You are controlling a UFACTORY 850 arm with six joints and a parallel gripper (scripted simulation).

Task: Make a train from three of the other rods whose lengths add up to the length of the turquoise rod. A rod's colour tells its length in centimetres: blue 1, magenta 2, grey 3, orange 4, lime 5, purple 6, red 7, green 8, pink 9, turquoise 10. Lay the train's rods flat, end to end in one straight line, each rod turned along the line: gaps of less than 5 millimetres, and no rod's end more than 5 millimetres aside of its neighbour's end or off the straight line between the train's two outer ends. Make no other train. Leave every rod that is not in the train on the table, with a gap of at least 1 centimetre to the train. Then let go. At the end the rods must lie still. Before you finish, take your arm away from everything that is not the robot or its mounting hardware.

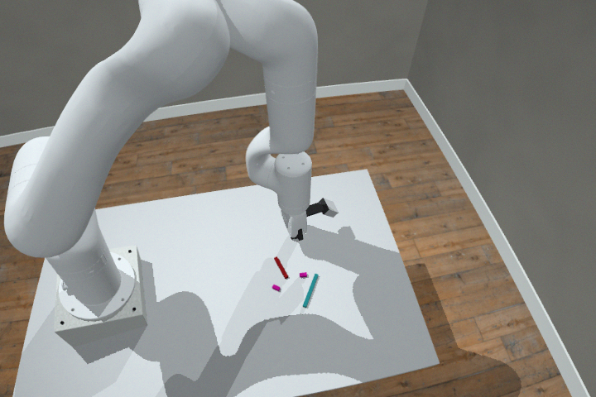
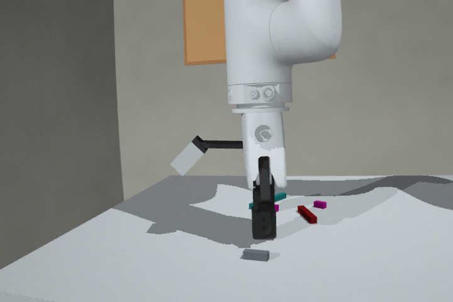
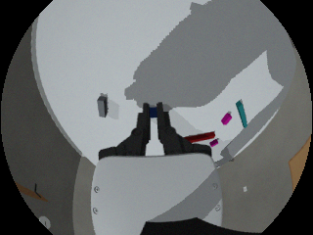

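The grey rod lies 70 mm to the left of my hand, 20 mm below it and 10 mm ahead of it. From my hand the other things lie so: turquoise rod 180 mm to the right, 20 mm below, 20 mm behind; blue rod 20 mm below; red rod 90 mm to the right, 80 mm behind, 20 mm below.
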